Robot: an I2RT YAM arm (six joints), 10 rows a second.
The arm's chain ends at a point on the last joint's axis. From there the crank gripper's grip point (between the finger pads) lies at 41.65 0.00 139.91 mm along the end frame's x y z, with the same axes.
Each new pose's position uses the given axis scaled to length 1; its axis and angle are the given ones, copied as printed.
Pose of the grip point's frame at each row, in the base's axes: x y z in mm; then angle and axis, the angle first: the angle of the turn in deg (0 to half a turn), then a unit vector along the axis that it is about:
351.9 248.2 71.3 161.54 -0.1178 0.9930 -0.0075
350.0 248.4 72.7 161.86 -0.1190 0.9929 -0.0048
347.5 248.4 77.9 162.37 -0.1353 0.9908 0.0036
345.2 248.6 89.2 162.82 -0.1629 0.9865 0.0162
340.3 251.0 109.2 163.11 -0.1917 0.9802 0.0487
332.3 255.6 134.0 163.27 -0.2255 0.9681 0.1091
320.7 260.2 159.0 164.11 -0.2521 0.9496 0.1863
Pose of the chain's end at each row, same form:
346.0 254.6 217.0 161.54 -0.1178 0.9930 -0.0075
345.0 254.2 218.5 161.86 -0.1190 0.9929 -0.0048
343.9 252.6 223.8 162.37 -0.1353 0.9908 0.0036
342.8 250.4 235.1 162.82 -0.1629 0.9865 0.0162
339.9 244.9 255.0 163.11 -0.1917 0.9802 0.0487
335.8 234.1 278.3 163.27 -0.2255 0.9681 0.1091
332.1 219.4 298.7 164.11 -0.2521 0.9496 0.1863

